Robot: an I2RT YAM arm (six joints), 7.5 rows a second.
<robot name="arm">
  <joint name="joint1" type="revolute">
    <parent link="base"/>
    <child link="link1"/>
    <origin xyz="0 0 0.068"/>
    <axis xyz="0 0 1"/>
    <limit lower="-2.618" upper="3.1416"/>
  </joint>
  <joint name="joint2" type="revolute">
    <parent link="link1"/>
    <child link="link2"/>
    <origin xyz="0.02 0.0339 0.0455"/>
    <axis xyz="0 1 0"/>
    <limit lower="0" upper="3.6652"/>
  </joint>
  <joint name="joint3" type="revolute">
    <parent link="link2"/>
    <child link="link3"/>
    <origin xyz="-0.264 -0.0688 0"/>
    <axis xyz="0 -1 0"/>
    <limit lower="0" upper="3.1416"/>
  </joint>
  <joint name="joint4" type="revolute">
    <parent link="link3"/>
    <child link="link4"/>
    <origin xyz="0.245 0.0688 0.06"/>
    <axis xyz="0 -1 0"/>
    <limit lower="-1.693" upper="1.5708"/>
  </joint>
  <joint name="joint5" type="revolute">
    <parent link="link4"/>
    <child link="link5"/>
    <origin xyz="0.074 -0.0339 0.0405"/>
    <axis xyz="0 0 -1"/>
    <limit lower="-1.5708" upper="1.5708"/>
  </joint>
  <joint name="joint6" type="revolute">
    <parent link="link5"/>
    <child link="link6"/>
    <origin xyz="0.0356 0 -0.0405"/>
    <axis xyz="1 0 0"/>
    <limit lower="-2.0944" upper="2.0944"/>
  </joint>
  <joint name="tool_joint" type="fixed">
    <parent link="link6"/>
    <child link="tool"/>
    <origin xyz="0 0 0" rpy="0 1.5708 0"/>
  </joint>
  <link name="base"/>
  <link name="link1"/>
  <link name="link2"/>
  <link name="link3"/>
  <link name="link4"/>
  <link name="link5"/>
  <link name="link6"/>
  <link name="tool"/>
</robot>
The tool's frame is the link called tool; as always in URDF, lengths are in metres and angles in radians.
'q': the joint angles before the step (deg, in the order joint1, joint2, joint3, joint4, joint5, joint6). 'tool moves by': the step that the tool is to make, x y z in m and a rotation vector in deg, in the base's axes. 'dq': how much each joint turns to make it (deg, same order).
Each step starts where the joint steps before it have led.
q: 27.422, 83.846, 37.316, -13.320, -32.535, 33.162
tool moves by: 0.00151, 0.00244, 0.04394, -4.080, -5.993, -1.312
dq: 1.136, -5.773, 6.280, -9.378, 6.748, -1.447
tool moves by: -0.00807, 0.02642, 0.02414, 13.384, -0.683, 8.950
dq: 4.519, -1.696, 1.292, 6.484, -11.538, 3.816
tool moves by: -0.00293, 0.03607, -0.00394, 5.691, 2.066, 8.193
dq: 5.813, 5.170, 1.636, 7.186, -5.836, 3.059
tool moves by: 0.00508, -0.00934, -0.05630, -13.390, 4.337, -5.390
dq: -1.256, 7.513, -3.115, -2.512, 8.663, -2.260
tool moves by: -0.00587, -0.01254, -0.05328, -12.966, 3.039, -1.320
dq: -0.441, 7.886, -3.369, -0.837, 7.936, -3.498
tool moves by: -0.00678, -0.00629, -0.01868, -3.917, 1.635, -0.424
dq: 0.067, 2.557, -2.038, 0.816, 2.174, -0.247
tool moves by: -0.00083, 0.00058, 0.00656, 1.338, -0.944, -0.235
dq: 0.167, -1.752, -0.339, 0.393, -0.344, 0.586
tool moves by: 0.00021, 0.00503, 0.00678, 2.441, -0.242, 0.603
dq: 0.628, -0.991, 0.483, 0.511, -1.669, 0.694
